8 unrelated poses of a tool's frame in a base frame.
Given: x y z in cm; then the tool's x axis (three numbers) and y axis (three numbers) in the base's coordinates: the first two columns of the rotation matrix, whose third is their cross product.
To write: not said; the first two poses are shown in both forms.
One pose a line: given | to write
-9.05 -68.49 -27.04 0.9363 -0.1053 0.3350 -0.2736 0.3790 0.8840 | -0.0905 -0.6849 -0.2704 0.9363 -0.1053 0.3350 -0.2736 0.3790 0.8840
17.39 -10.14 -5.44 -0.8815 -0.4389 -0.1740 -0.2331 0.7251 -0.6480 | 0.1739 -0.1014 -0.0544 -0.8815 -0.4389 -0.1740 -0.2331 0.7251 -0.6480
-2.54 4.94 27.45 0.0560 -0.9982 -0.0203 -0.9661 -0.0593 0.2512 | -0.0254 0.0494 0.2745 0.0560 -0.9982 -0.0203 -0.9661 -0.0593 0.2512
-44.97 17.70 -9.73 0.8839 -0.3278 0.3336 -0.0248 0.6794 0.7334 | -0.4497 0.1770 -0.0973 0.8839 -0.3278 0.3336 -0.0248 0.6794 0.7334
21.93 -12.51 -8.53 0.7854 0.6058 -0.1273 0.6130 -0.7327 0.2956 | 0.2193 -0.1251 -0.0853 0.7854 0.6058 -0.1273 0.6130 -0.7327 0.2956
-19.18 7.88 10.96 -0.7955 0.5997 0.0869 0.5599 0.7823 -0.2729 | -0.1918 0.0788 0.1096 -0.7955 0.5997 0.0869 0.5599 0.7823 -0.2729
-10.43 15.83 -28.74 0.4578 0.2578 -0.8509 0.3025 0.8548 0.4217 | -0.1043 0.1583 -0.2874 0.4578 0.2578 -0.8509 0.3025 0.8548 0.4217
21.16 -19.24 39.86 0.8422 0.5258 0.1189 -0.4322 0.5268 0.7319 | 0.2116 -0.1924 0.3986 0.8422 0.5258 0.1189 -0.4322 0.5268 0.7319
